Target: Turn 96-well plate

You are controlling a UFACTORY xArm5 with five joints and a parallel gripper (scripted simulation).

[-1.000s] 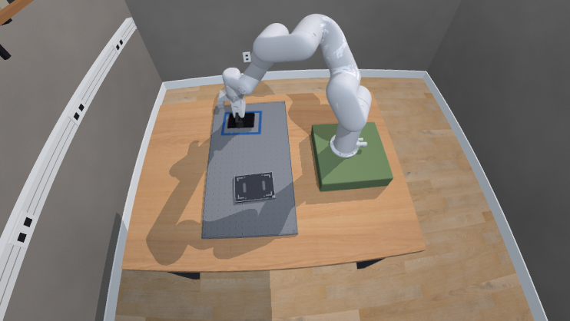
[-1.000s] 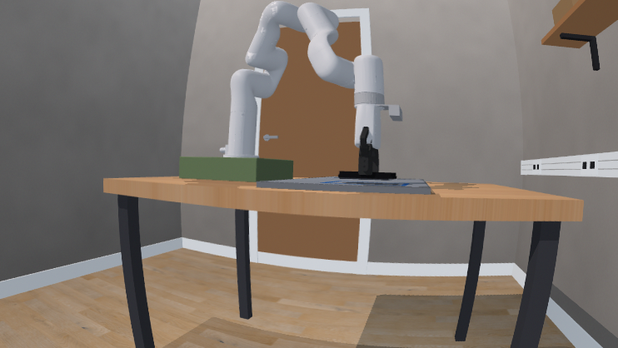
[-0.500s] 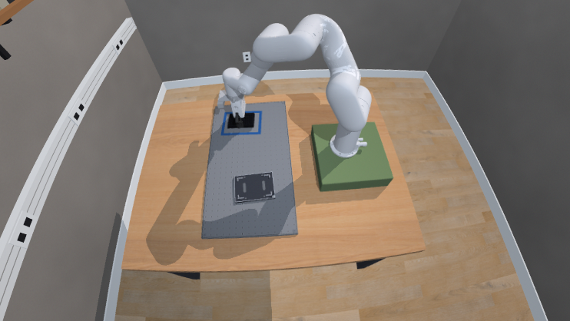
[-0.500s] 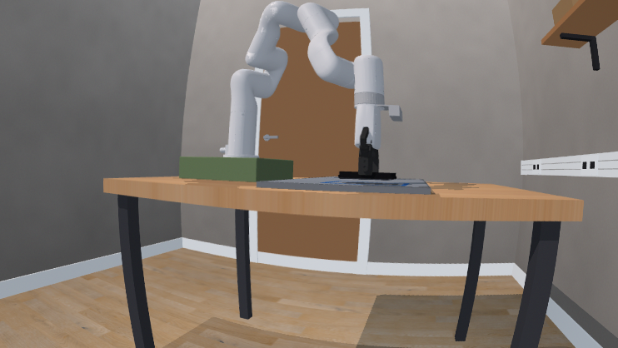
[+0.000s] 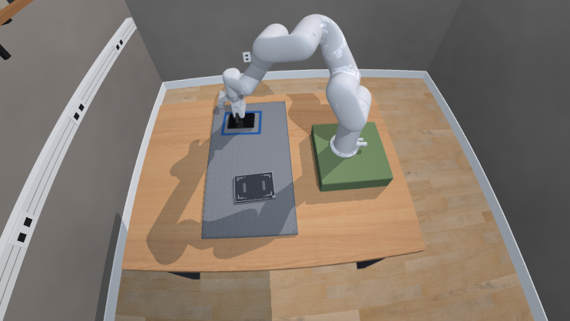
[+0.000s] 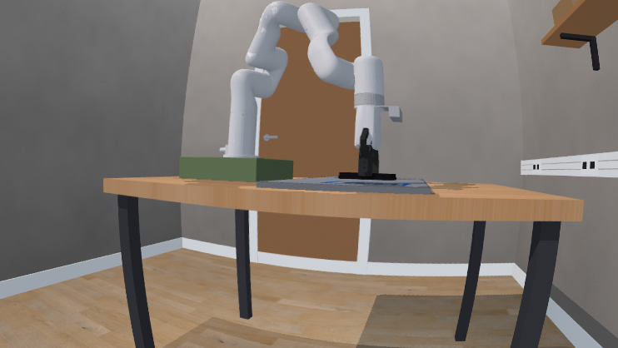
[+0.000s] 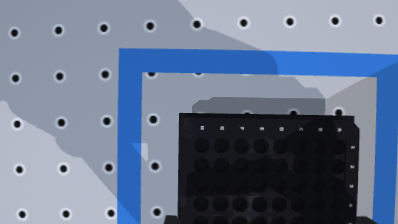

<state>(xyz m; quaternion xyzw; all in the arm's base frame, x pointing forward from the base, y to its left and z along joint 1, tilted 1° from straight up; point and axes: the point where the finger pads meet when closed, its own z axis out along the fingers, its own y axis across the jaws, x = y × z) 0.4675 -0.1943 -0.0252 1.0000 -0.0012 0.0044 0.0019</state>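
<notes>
The black 96-well plate lies 1 cm below my hand. From my hand the other things lie so: plate nest N1: 36 cm to the left, 8 cm behind, 2 cm below.
</notes>
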